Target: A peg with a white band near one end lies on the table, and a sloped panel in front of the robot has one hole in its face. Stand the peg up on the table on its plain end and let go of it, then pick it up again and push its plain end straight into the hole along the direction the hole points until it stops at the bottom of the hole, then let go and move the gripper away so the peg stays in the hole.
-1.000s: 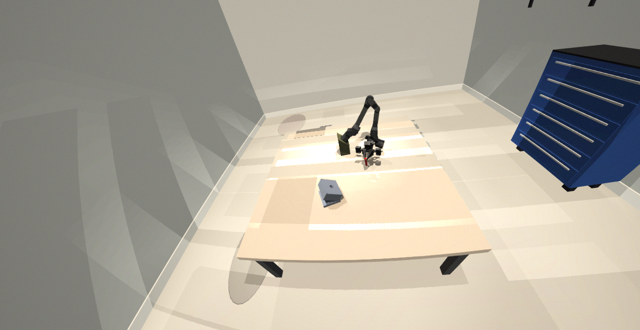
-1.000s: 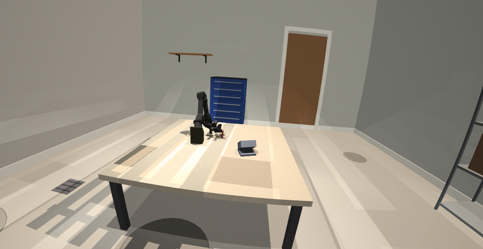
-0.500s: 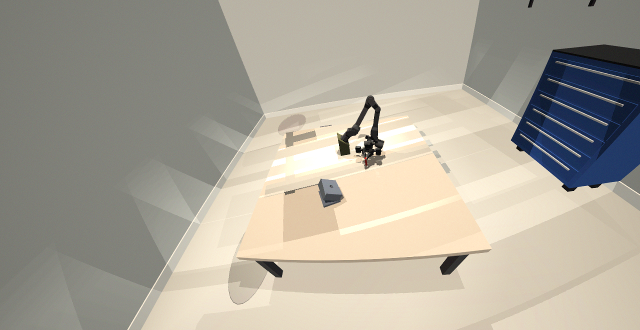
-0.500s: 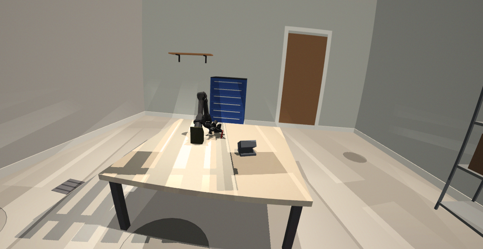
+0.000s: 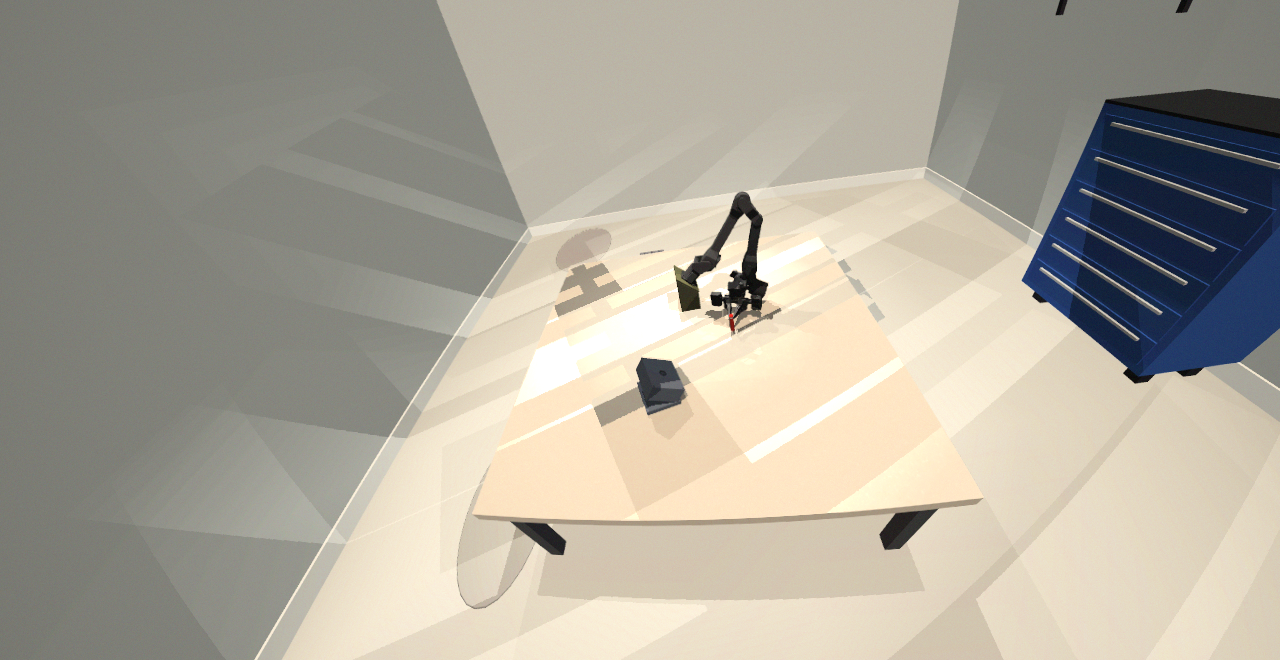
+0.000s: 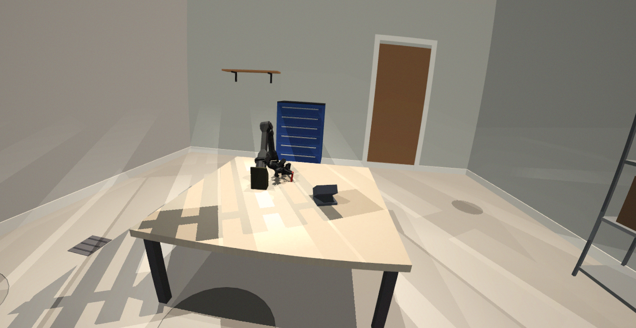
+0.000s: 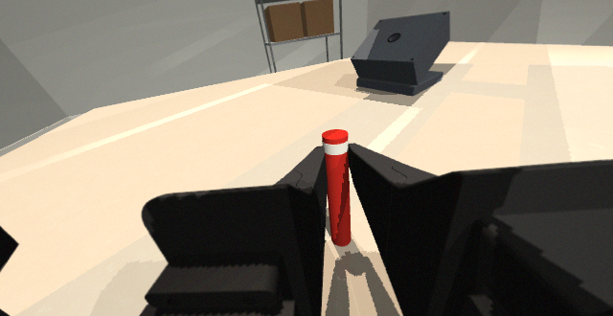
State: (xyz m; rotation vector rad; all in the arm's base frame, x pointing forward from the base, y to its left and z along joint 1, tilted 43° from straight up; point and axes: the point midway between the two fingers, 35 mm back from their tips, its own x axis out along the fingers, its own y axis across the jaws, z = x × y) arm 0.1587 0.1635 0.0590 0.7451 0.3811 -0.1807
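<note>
My gripper tip is now 1 cm above the red peg. Round my gripper tip: grey sloped panel (26 cm ahead, 24 cm to the right).
</note>
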